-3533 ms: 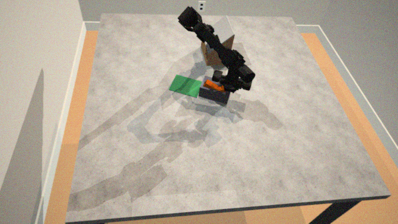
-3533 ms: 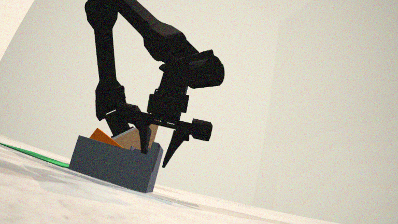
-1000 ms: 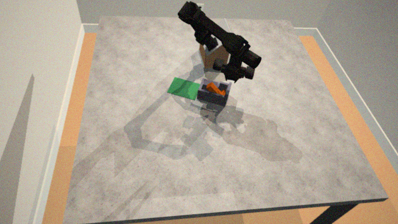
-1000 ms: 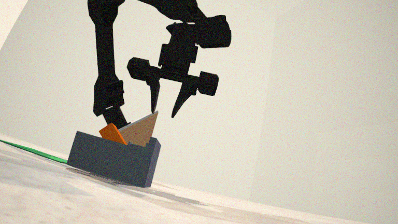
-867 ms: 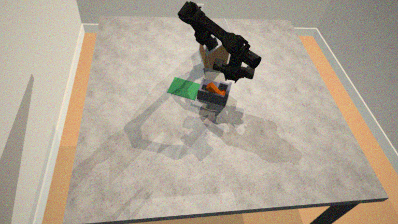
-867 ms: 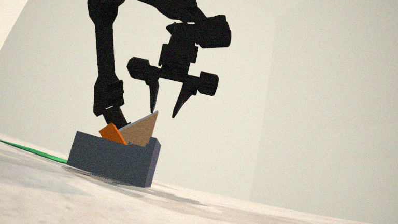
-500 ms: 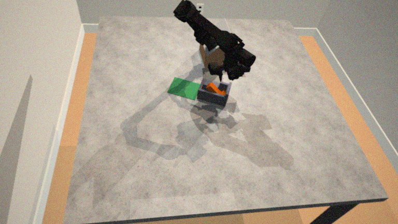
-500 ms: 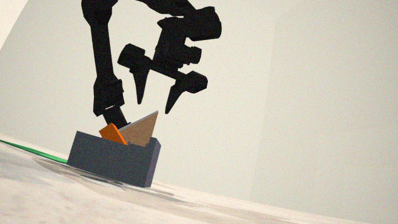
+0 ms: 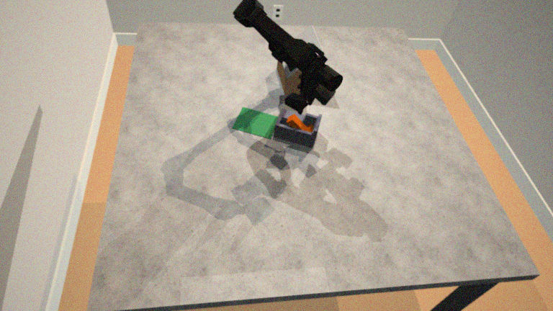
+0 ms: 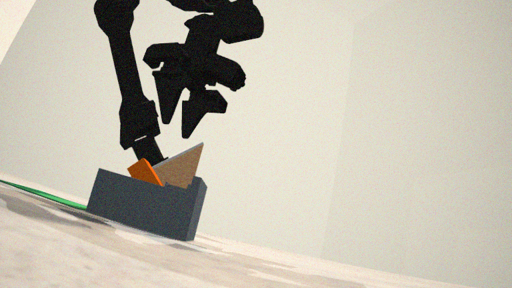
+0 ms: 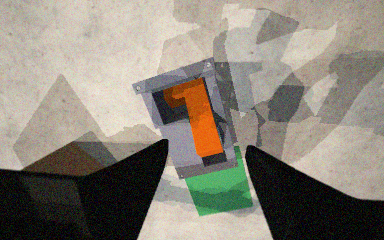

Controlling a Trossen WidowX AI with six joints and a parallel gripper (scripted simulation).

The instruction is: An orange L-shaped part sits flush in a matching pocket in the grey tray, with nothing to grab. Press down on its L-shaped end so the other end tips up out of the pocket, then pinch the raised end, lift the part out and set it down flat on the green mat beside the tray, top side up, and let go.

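The orange L-shaped part is 110 mm below my gripper tip, 20 mm to the left of it and 10 mm behind it. The rest, counted from my gripper tip: green mat 170 mm below, 140 mm to the right, 90 mm behind.
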